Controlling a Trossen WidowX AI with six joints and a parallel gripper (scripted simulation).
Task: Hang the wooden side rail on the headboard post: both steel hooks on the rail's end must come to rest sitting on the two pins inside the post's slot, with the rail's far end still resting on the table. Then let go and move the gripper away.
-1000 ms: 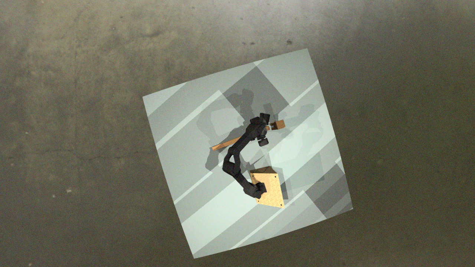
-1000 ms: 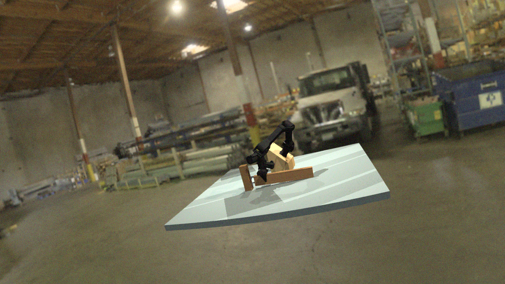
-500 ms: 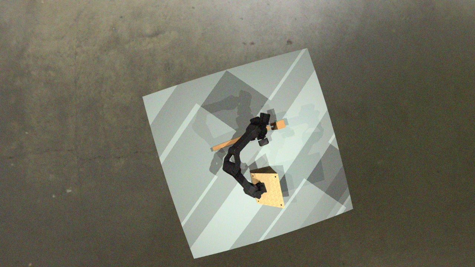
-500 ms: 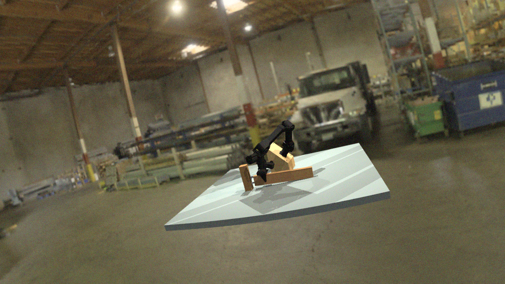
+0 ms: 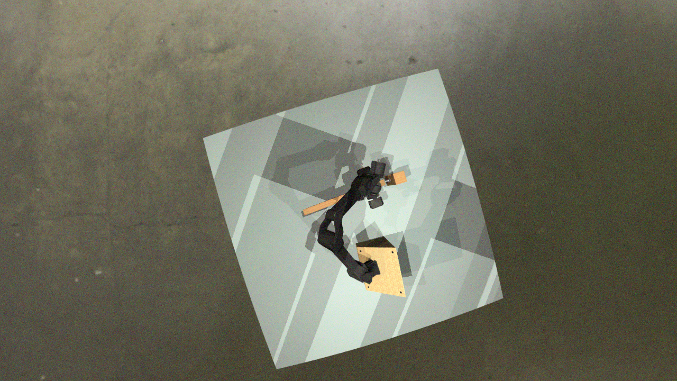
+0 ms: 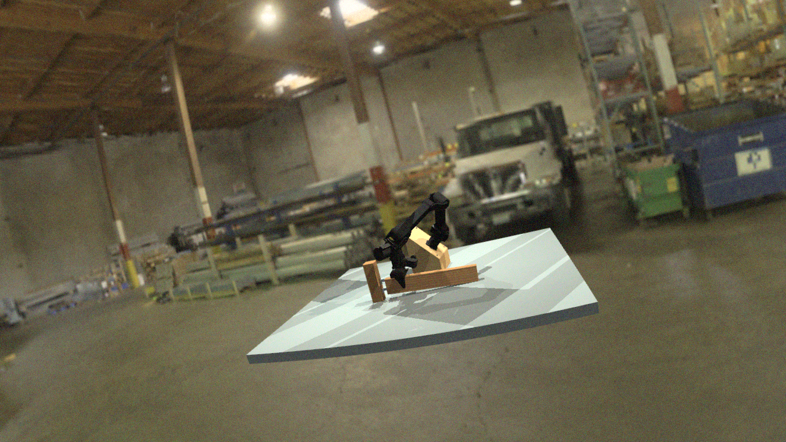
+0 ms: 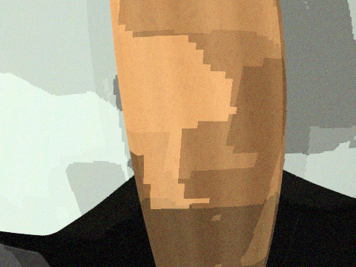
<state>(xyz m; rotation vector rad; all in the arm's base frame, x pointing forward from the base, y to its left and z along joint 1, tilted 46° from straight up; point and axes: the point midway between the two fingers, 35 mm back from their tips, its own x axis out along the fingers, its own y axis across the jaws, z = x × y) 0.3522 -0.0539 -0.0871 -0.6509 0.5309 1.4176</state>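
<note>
The headboard post lies 130 mm to the right of my gripper tip and 40 mm above it.
</note>
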